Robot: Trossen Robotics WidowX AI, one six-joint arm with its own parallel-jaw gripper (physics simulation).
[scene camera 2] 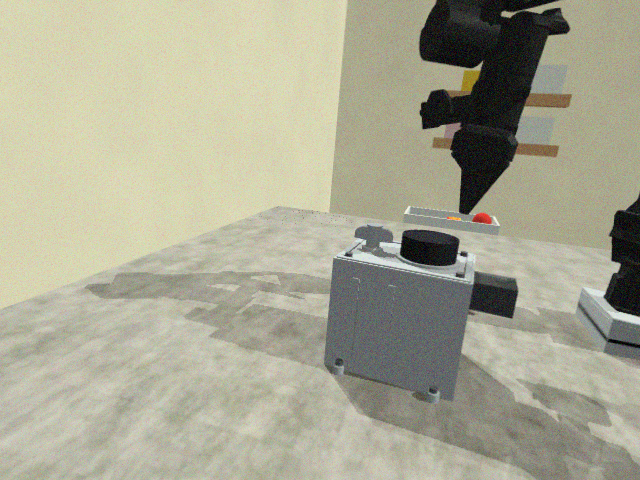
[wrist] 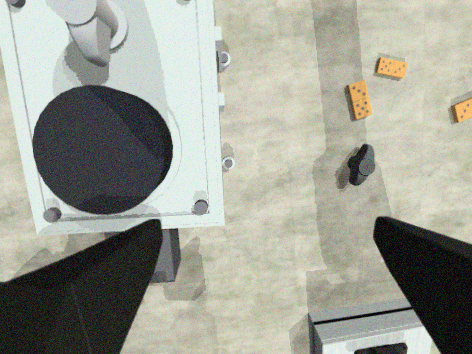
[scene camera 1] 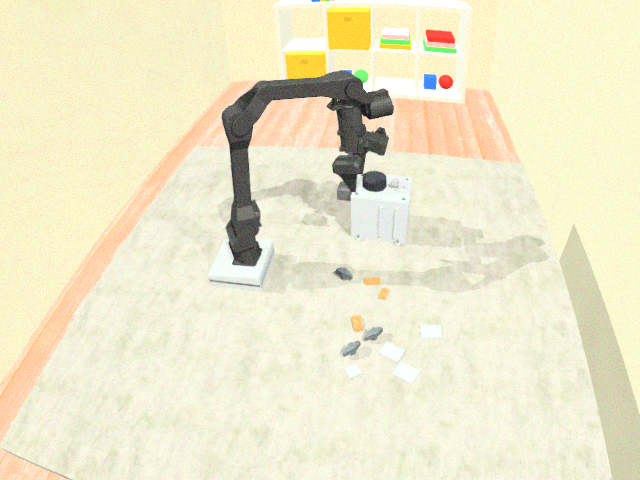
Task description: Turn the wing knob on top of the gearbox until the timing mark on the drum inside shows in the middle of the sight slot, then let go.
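Places are measured from the arm's base along level axes (x ahead, y left, z up), in millimetres.
Pixels of known places: gripper, fingertip midpoint: (scene camera 2: 466,205) (wrist: 267,228) (scene camera 1: 357,182); arm's base at its link origin: (scene camera 2: 635,309) (scene camera 1: 247,256).
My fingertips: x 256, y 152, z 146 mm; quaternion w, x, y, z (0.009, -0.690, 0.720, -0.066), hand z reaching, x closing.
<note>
Ahead of a thing's pixels: the offset from my fingertips to its top centre. "spot": to the spot under its first point.
The pale grey gearbox {dx +33, dy +77, dz -23 mm} (scene camera 1: 379,219) (scene camera 2: 398,325) (wrist: 200,125) stands upright on the mat. Its grey wing knob {dx +101, dy +76, dz -23 mm} (scene camera 2: 373,235) (wrist: 90,40) is on top, beside a raised black round cap {spot: dx +35, dy +62, dz -30 mm} (scene camera 1: 374,180) (scene camera 2: 430,248) (wrist: 102,150). A dark block {spot: dx -46, dy +56, dz -73 mm} (scene camera 1: 343,192) (scene camera 2: 494,295) (wrist: 170,255) sticks out of one side. My gripper (scene camera 2: 466,211) (wrist: 267,228) is open and empty, pointing down above the gearbox's top level, towards the dark-block side. In the wrist view the knob is at the upper left, away from both fingertips. I cannot make out the sight slot or the timing mark.
Loose dark wing-shaped pieces {dx -12, dy -137, dz -166 mm} (scene camera 1: 343,273) (wrist: 362,165), orange dominoes {dx +59, dy -139, dz -188 mm} (scene camera 1: 372,281) (wrist: 359,100) and white tiles {dx +215, dy -274, dz -192 mm} (scene camera 1: 430,331) lie on the mat. The arm's white base (scene camera 1: 235,271) stands left of the gearbox. A tray (scene camera 2: 423,219) with a red ball (scene camera 2: 481,219) is behind.
</note>
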